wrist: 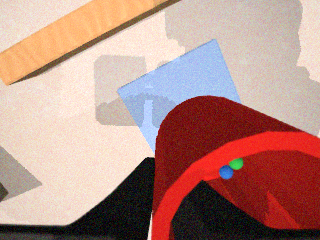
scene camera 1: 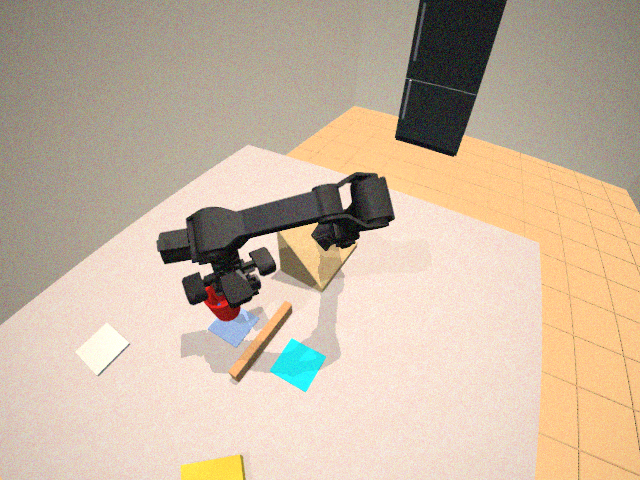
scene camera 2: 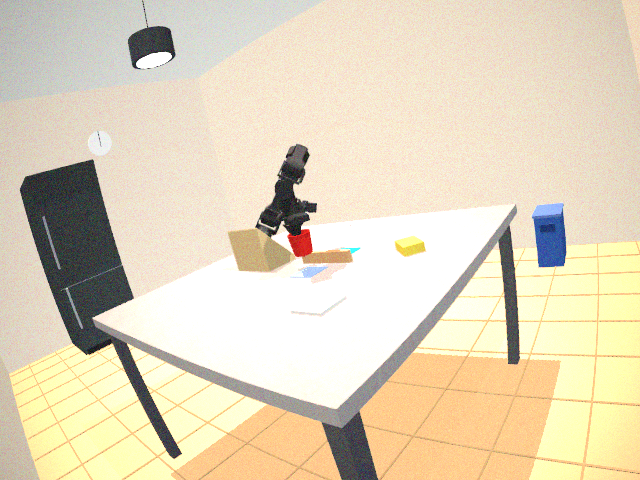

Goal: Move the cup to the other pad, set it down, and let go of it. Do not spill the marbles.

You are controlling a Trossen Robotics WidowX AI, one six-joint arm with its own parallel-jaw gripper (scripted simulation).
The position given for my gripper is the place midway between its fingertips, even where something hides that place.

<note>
In view: my gripper [scene camera 1: 236, 297], a red cup [wrist: 202, 134], a white pad [scene camera 1: 101, 350], a cyan pad [scene camera 1: 297, 364], a light blue pad [scene camera 1: 234, 331] and a wooden bar [scene camera 1: 245, 362].
My gripper also shows in the wrist view [wrist: 160, 166] and in scene camera 2 [scene camera 2: 298, 242]. The light blue pad also shows in the wrist view [wrist: 202, 71]. The wrist view misses the white pad: it is out of frame.
</note>
